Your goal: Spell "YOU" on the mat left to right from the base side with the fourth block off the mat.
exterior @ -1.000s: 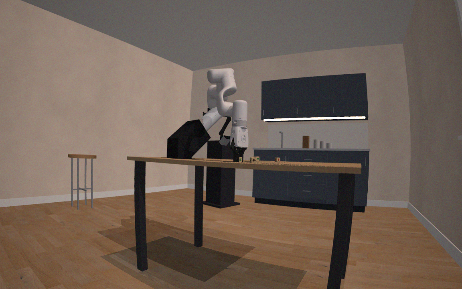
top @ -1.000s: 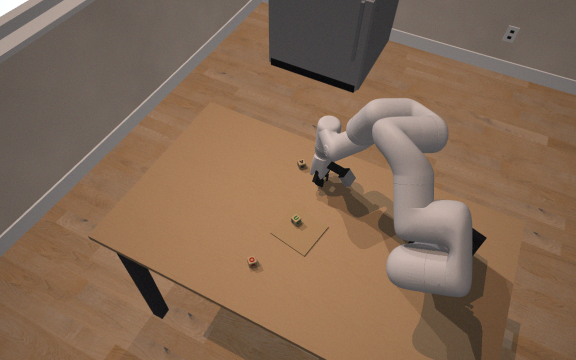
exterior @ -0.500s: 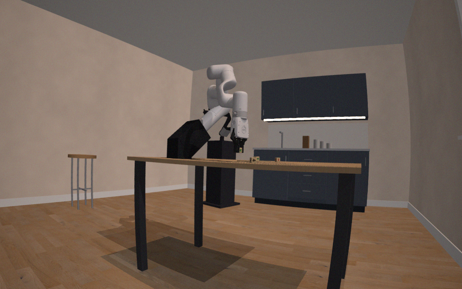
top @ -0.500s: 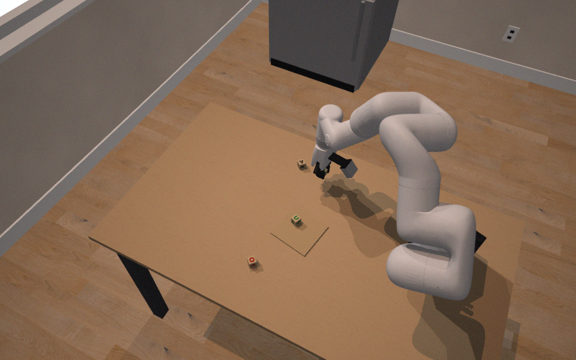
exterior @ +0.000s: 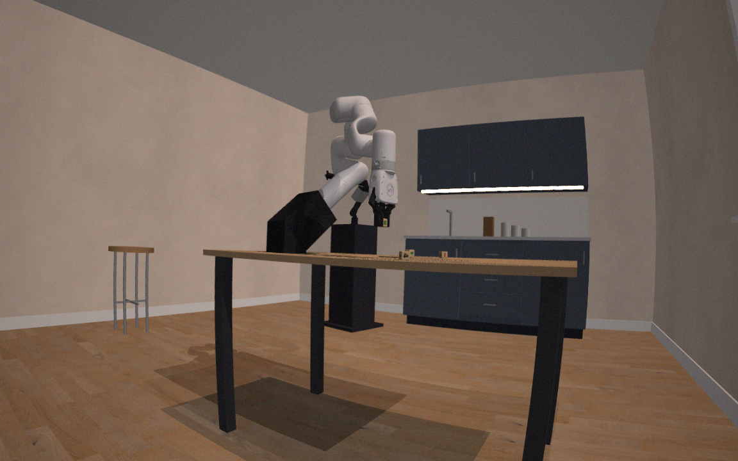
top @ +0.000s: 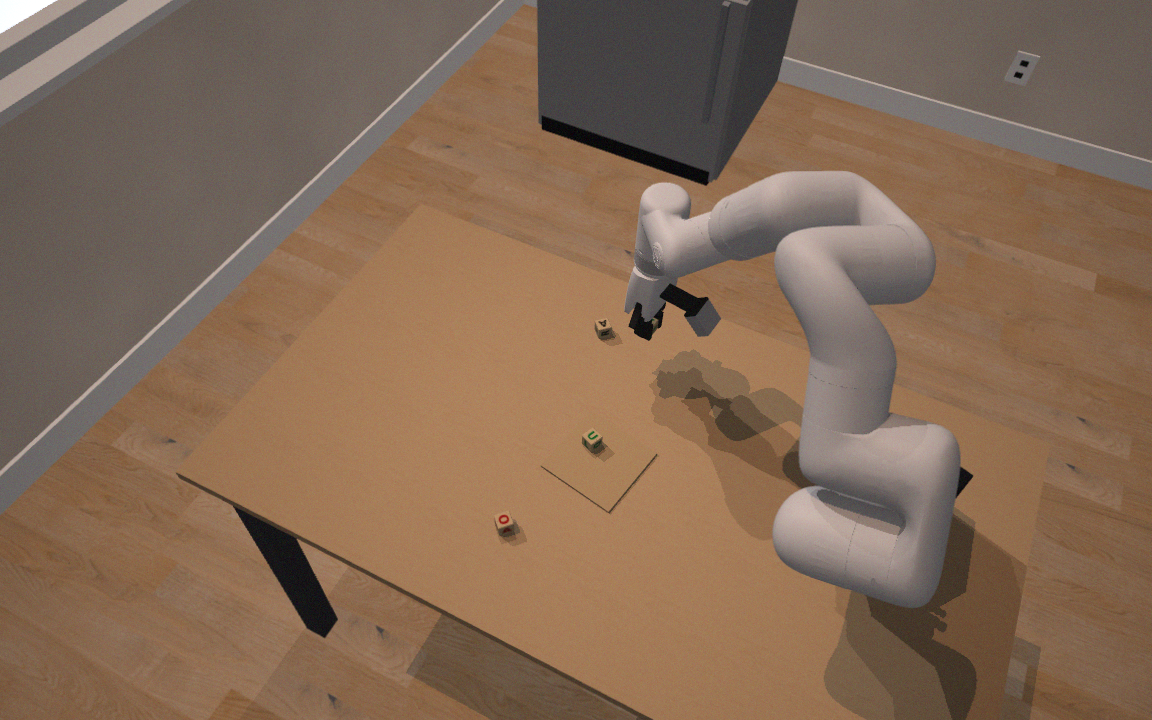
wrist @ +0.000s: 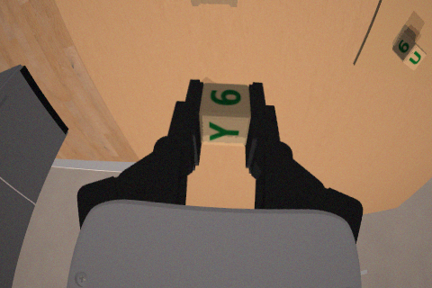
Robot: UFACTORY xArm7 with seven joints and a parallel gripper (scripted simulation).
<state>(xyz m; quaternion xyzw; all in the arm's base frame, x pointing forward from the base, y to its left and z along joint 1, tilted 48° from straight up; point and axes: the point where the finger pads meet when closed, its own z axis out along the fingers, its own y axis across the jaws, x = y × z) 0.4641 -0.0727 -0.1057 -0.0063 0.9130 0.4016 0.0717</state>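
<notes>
Now: hand 6 cm past the mat, 21 cm to the right of it and 12 cm above it. From my hand the other things lie so: Y block (1 cm below); O block (1 cm behind, 40 cm to the left, 11 cm below); U block (3 cm behind, 20 cm to the left, 10 cm below).
</notes>
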